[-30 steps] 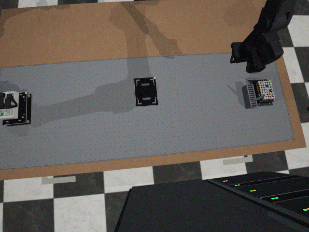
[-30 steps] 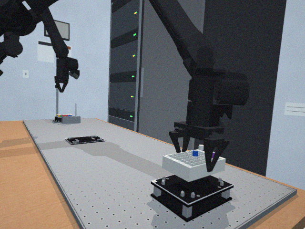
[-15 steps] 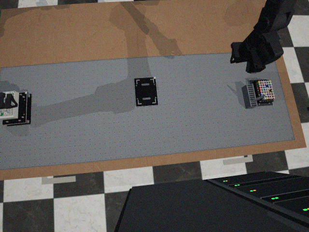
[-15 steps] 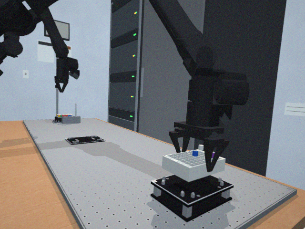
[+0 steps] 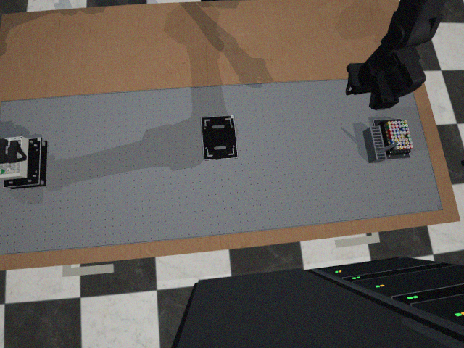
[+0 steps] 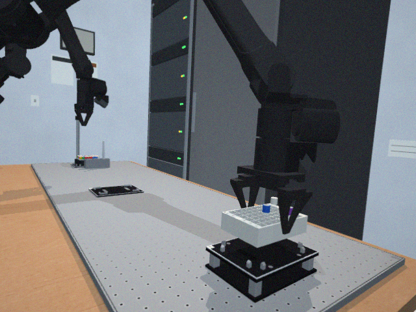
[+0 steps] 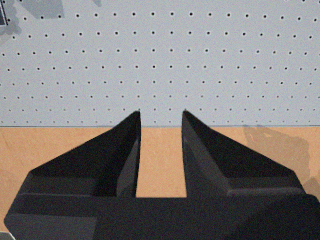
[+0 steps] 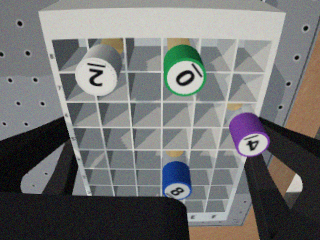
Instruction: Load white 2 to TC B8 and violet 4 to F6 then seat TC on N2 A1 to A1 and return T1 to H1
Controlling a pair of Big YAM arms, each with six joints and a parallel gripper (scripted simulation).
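The tube carrier TC lies right at my right hand. The rest, counted from my right hand: raised nest N2 (60 mm below); then grey holder H1 (1230 mm to the left, 80 mm below, 10 mm ahead).
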